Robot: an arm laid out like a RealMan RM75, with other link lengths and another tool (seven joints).
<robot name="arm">
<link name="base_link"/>
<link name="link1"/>
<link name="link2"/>
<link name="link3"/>
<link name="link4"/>
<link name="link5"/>
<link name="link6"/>
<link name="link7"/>
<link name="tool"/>
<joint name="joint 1" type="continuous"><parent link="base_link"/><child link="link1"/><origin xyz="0.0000 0.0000 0.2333"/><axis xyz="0 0 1"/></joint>
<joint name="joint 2" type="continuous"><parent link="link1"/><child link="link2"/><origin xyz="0.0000 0.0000 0.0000" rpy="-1.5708 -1.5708 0.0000"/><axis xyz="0 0 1"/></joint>
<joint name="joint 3" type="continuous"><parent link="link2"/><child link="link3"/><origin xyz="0.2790 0.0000 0.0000" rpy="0.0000 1.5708 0.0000"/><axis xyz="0 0 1"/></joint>
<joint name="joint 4" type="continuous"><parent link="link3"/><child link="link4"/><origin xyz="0.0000 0.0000 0.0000" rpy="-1.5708 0.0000 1.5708"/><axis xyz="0 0 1"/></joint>
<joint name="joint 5" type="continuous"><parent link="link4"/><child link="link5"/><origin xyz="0.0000 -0.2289 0.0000" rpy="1.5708 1.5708 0.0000"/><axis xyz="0 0 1"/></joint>
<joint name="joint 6" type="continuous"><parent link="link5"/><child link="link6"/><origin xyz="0.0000 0.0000 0.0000" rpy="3.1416 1.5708 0.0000"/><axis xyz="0 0 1"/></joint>
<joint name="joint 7" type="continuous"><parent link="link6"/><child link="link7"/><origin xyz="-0.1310 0.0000 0.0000" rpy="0.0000 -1.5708 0.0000"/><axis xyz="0 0 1"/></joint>
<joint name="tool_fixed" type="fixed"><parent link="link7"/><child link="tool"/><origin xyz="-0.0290 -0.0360 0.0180" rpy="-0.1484 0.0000 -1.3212"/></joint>
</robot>
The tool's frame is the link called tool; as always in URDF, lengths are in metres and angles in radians. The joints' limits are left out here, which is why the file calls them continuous.
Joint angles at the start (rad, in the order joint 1, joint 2, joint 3, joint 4, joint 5, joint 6, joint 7):
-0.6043 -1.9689 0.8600 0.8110 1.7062 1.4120 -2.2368
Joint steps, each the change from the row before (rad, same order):
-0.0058 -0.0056 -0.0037 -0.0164 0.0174 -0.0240 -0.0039
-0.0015 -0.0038 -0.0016 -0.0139 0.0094 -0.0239 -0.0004
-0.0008 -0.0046 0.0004 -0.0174 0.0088 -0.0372 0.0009
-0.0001 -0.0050 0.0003 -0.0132 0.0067 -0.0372 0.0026
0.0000 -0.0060 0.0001 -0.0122 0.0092 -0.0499 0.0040
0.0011 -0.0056 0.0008 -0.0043 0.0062 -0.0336 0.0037
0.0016 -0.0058 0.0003 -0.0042 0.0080 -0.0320 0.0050
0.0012 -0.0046 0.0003 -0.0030 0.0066 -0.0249 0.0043
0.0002 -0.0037 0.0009 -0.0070 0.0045 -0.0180 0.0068
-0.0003 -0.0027 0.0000 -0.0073 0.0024 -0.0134 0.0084
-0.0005 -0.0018 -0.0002 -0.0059 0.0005 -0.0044 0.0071
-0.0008 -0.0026 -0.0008 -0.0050 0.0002 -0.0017 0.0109
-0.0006 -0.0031 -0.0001 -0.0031 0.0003 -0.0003 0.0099
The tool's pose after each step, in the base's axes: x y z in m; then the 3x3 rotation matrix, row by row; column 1 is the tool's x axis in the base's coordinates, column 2 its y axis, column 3 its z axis. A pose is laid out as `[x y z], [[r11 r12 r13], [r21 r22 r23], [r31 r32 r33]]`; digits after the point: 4 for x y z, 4 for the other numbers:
[-0.2434 0.4711 0.0664], [[0.5256 0.6622 0.5341], [0.5389 -0.7449 0.3933], [0.6583 0.0811 -0.7484]]
[-0.2482 0.4725 0.0630], [[0.5154 0.6806 0.5207], [0.5481 -0.7289 0.4102], [0.6587 0.0740 -0.7487]]
[-0.2549 0.4744 0.0592], [[0.5020 0.7050 0.5009], [0.5572 -0.7066 0.4362], [0.6615 0.0601 -0.7475]]
[-0.2608 0.4763 0.0563], [[0.4911 0.7260 0.4814], [0.5614 -0.6864 0.4623], [0.6661 0.0432 -0.7446]]
[-0.2679 0.4789 0.0541], [[0.4813 0.7502 0.4533], [0.5620 -0.6610 0.4973], [0.6727 0.0154 -0.7398]]
[-0.2721 0.4803 0.0526], [[0.4775 0.7640 0.4340], [0.5600 -0.6452 0.5197], [0.6771 -0.0052 -0.7359]]
[-0.2765 0.4812 0.0510], [[0.4757 0.7764 0.4134], [0.5583 -0.6297 0.5402], [0.6797 -0.0262 -0.7330]]
[-0.2798 0.4819 0.0498], [[0.4754 0.7852 0.3969], [0.5566 -0.6177 0.5555], [0.6813 -0.0431 -0.7307]]
[-0.2826 0.4820 0.0475], [[0.4758 0.7911 0.3845], [0.5572 -0.6093 0.5642], [0.6806 -0.0542 -0.7306]]
[-0.2848 0.4821 0.0456], [[0.4770 0.7945 0.3757], [0.5567 -0.6039 0.5704], [0.6801 -0.0629 -0.7305]]
[-0.2857 0.4818 0.0438], [[0.4784 0.7950 0.3730], [0.5571 -0.6031 0.5709], [0.6788 -0.0654 -0.7314]]
[-0.2858 0.4814 0.0418], [[0.4830 0.7924 0.3725], [0.5554 -0.6061 0.5694], [0.6770 -0.0681 -0.7328]]
[-0.2853 0.4810 0.0396], [[0.4881 0.7890 0.3733], [0.5535 -0.6104 0.5665], [0.6748 -0.0699 -0.7346]]

